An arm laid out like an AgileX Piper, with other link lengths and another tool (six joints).
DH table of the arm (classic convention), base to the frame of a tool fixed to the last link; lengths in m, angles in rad. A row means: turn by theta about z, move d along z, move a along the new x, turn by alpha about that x. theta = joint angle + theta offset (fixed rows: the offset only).
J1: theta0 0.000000; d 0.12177; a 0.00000; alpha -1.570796
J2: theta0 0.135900; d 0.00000; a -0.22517; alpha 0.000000
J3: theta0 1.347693; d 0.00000; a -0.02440; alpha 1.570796
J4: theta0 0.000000; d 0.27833; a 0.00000; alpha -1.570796
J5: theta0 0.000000; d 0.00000; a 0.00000; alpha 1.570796
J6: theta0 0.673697; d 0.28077; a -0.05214; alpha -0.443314
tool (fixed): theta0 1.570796; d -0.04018; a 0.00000; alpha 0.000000
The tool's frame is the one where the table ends.
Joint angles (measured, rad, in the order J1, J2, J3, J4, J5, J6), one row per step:
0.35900, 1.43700, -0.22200, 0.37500, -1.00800, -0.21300
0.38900, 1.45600, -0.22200, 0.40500, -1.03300, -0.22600
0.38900, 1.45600, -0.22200, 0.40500, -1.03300, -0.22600
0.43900, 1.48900, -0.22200, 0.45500, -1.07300, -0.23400
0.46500, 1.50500, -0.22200, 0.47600, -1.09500, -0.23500
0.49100, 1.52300, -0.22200, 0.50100, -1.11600, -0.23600
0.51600, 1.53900, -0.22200, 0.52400, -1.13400, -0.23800
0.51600, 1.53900, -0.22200, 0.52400, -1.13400, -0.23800
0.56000, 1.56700, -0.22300, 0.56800, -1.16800, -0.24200
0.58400, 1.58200, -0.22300, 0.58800, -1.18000, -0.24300
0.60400, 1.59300, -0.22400, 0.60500, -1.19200, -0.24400
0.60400, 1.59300, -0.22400, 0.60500, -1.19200, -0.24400
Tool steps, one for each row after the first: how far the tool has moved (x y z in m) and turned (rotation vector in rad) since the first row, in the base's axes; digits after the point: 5 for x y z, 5 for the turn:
-0.00183, 0.00398, -0.00171, -0.00765, -0.00291, 0.00065
-0.00183, 0.00398, -0.00171, -0.00765, -0.00291, 0.00065
-0.00534, 0.00981, -0.00589, -0.01009, -0.00449, -0.00073
-0.00718, 0.01367, -0.00715, -0.01065, -0.00841, 0.00222
-0.00931, 0.01650, -0.00948, -0.01162, -0.00904, 0.00149
-0.01138, 0.01949, -0.01163, -0.01412, -0.00906, 0.00214
-0.01138, 0.01949, -0.01163, -0.01412, -0.00906, 0.00214
-0.01516, 0.02373, -0.01443, -0.01925, -0.01228, -0.00065
-0.01730, 0.02701, -0.01738, -0.02308, -0.00830, 0.00250
-0.01890, 0.02969, -0.01851, -0.02537, -0.00915, 0.00441
-0.01890, 0.02969, -0.01851, -0.02537, -0.00915, 0.00441

